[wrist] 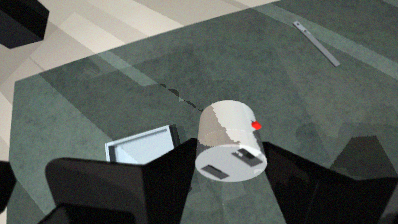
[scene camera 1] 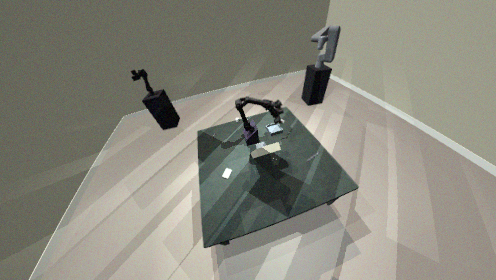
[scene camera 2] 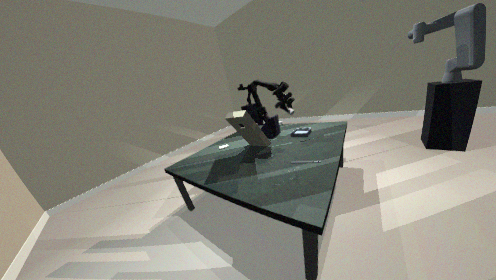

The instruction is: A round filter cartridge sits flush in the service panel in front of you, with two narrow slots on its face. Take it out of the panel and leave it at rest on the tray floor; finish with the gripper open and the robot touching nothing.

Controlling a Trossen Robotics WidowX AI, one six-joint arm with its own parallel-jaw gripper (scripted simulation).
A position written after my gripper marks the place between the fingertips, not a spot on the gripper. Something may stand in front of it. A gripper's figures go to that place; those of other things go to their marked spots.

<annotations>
My gripper [wrist: 228, 146]: 0.11 m from the lens. A round filter cartridge [wrist: 229, 148]: 0.09 m from the lens. A tray [wrist: 147, 146] is 0.39 m from the lens. The marked spots on the tray and the round filter cartridge are 0.31 m apart.
</annotations>
